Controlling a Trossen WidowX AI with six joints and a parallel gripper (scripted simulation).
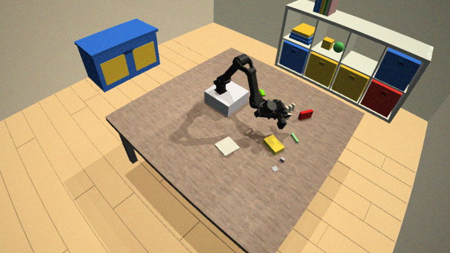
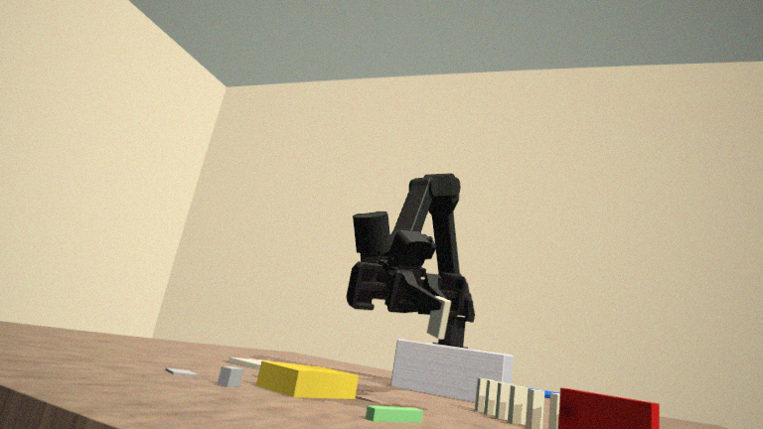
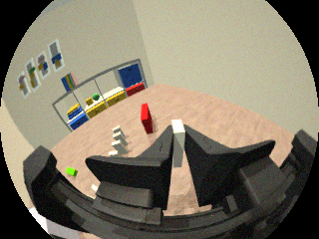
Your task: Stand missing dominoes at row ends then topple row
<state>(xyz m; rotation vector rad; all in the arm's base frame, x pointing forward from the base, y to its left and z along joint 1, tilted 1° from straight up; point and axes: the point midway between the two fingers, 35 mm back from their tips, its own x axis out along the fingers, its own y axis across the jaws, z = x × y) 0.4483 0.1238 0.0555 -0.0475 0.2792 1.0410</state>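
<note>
The green stick lies 13 cm below my gripper tip, 8 cm ahead of it and 1 cm to the right of it. The rest, counted from my gripper tip: grey cube (20 cm to the right, 14 cm ahead, 13 cm below); yellow block (16 cm to the right, 12 cm below, 4 cm ahead); red block (20 cm to the left, 11 cm below, 1 cm ahead).
</note>
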